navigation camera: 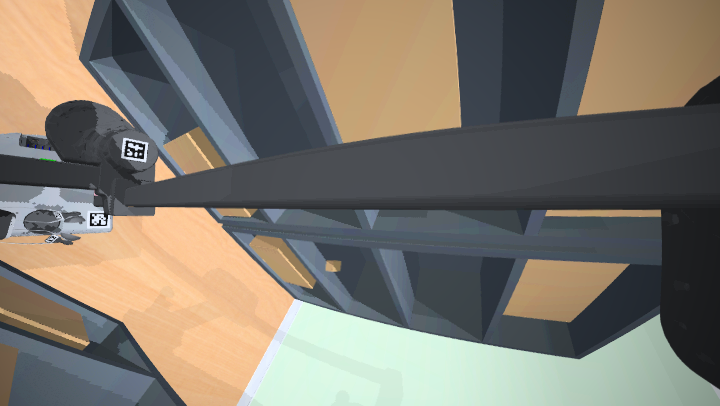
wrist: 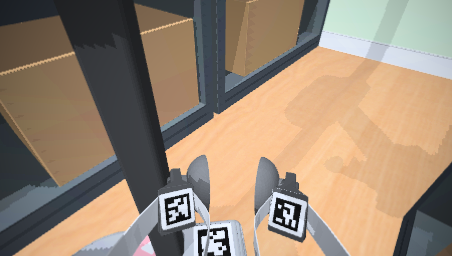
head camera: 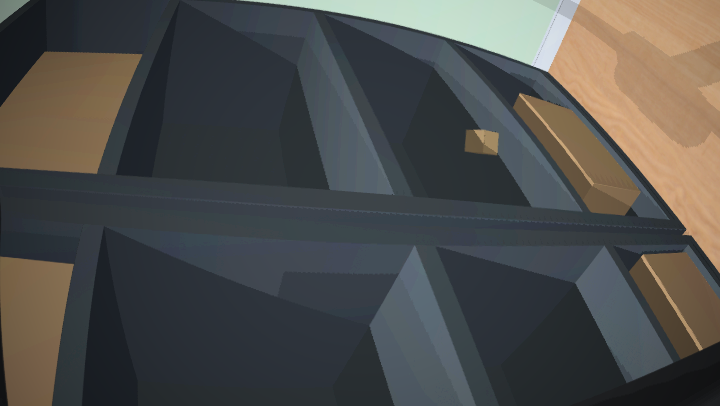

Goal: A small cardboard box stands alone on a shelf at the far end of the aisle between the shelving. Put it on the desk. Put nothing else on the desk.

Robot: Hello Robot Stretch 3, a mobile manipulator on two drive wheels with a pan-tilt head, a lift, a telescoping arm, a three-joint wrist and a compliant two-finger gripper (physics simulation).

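Seen in the pictures: gripper, fingertip midpoint: (navigation camera: pixel 81 228) (wrist: pixel 232 176); robot's base at its link origin: (navigation camera: pixel 44 218).
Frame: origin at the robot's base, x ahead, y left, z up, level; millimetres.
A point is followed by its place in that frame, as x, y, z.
A small cardboard box (head camera: pixel 481 142) @(274, 1035, 583) (navigation camera: pixel 332 265) @(270, 1027, 579) stands alone in a compartment of the dark shelving's end unit, beside the green wall. It is one level above a larger box near the floor. My gripper (navigation camera: pixel 72 228) @(13, 74, 385) (wrist: pixel 232 176) @(13, 74, 385) is open, with a gap between its fingertips and nothing held. It is over my base in the aisle, well apart from the small box. The desk does not show in these views.
Larger cardboard boxes (head camera: pixel 579 151) @(279, 920, 286) (navigation camera: pixel 282 259) @(243, 886, 313) (wrist: pixel 270 40) @(298, 939, 175) fill other compartments of the shelving (head camera: pixel 302 194) @(71, 694, 1132). My mast (navigation camera: pixel 403 171) @(-68, 117, 1224) (wrist: pixel 117 95) @(-67, 116, 434) crosses two views. A second shelving row (navigation camera: pixel 121 370) @(365, 125, 533) stands across the wooden floor (navigation camera: pixel 201 312) @(536, 557, 0) (wrist: pixel 300 115) @(357, 642, 0). The green wall (head camera: pixel 428 17) @(761, 1279, 595) (navigation camera: pixel 322 363) @(969, 1062, 476) closes the aisle.
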